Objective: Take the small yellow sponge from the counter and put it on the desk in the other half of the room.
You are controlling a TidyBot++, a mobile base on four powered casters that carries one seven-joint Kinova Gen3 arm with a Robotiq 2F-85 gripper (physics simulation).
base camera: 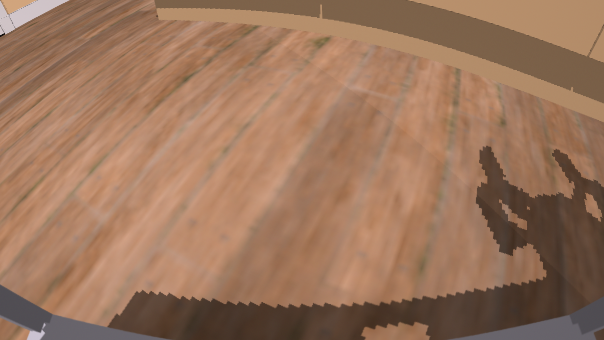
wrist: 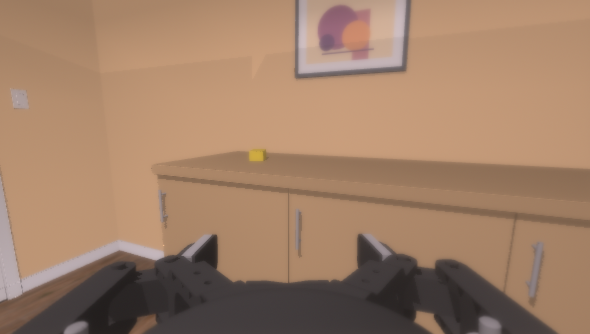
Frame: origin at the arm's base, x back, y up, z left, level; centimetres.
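Where they show: gripper, fingertip midpoint: [wrist: 287, 249].
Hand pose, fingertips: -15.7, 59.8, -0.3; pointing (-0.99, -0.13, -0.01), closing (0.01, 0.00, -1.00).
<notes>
After its pixels a point has its place, as x, y, z.
The small yellow sponge [wrist: 257, 155] {-114.6, 53.9, 12.8} lies on the counter [wrist: 400, 176] {-79.8, 51.4, -36.6} near its left end, in the wrist view. My gripper [wrist: 287, 249] {-15.7, 59.8, -0.3} is open and empty, its two fingers wide apart in the lower part of the wrist view. The sponge is ahead of the gripper and well apart from it, a little left of the line midway between the fingers and above them in the view. The desk does not show in these views.
Cabinet doors with upright handles [wrist: 298, 231] front the counter. In the base camera view the cabinet base [base camera: 380, 37] {-81.9, -37.3, -16.7} runs along the upper right, beyond the wood floor [base camera: 280, 165] {-43.2, -39.6, 4.2}. A framed picture [wrist: 352, 37] {-131.1, 109.1, -31.9} hangs above. A side wall with a light switch [wrist: 20, 99] {-167.9, 82.2, 163.7} stands left.
</notes>
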